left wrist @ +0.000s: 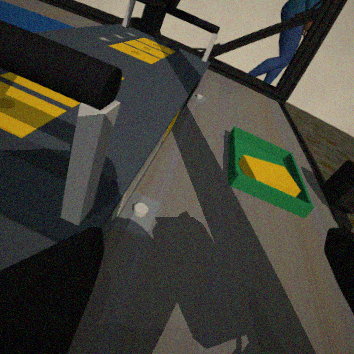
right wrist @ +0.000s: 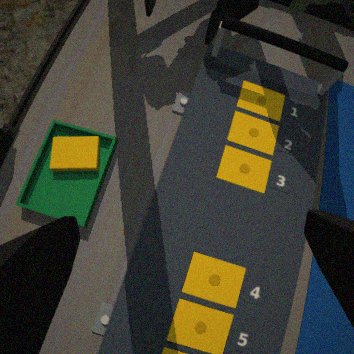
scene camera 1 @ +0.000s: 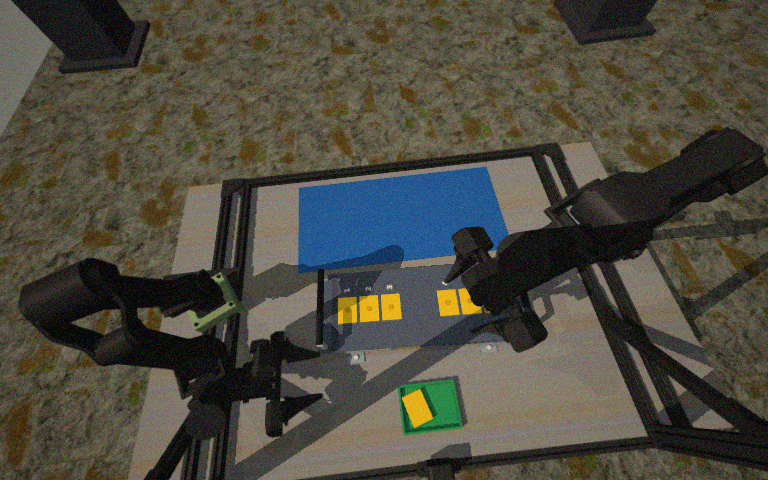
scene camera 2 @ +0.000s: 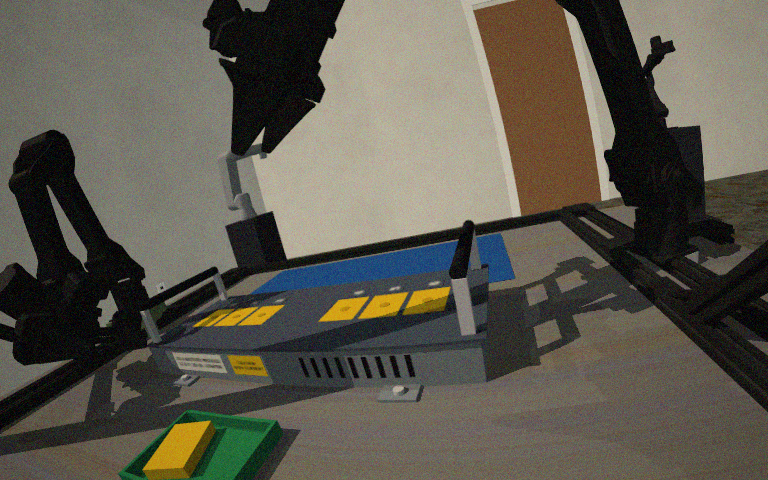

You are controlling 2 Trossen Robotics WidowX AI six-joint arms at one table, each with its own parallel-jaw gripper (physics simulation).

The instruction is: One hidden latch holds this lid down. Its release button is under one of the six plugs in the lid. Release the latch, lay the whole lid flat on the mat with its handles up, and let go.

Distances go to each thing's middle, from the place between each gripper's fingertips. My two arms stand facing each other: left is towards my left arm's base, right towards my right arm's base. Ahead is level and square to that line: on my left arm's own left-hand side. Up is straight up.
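Relative to the green tray [scene camera 2: 238,440], my right hand is 60 mm to the right of it, 140 mm past it and 230 mm above it. The blue mat [scene camera 1: 352,224] is 50 mm to the left of my right hand, 330 mm ahead of it and 240 mm below it. Going by their middles, the green tray is the nearest to my right hand of the things named here.
My left hand is 210 mm to the left of the green tray, 90 mm past it and 60 mm above it. Counted from my left hand, the blue mat is 220 mm to the right, 380 mm ahead and 70 mm below. Of the things named here, going by their middles, the green tray is the nearest to my left hand.
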